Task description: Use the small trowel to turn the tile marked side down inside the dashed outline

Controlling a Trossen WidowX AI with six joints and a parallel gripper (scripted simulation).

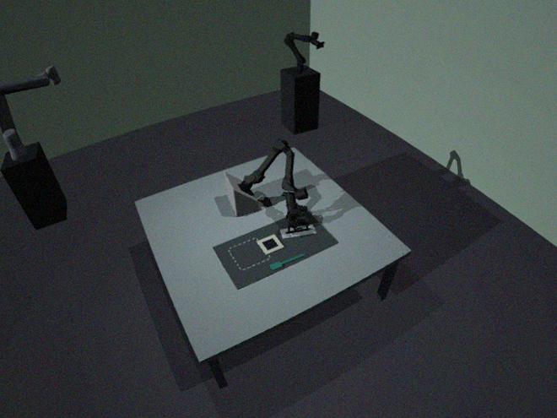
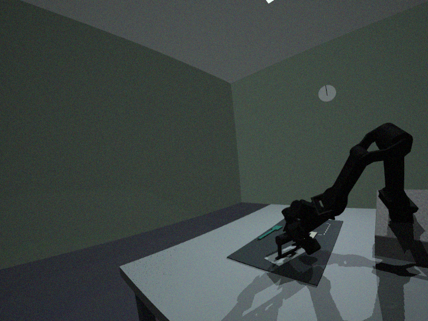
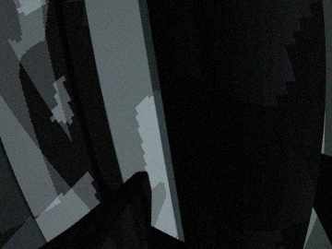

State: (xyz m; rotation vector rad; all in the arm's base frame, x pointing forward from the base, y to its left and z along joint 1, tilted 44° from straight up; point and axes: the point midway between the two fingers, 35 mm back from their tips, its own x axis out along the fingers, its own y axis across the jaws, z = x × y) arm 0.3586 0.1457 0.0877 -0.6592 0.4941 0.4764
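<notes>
My gripper tip is now 140 mm to the left of the dark mat, 70 mm above it and 20 mm short of it. The rest, counted from my gripper tip: teal trowel: 160 mm to the right, 160 mm ahead, 50 mm below; tile: 170 mm to the right, 50 mm below.
</notes>
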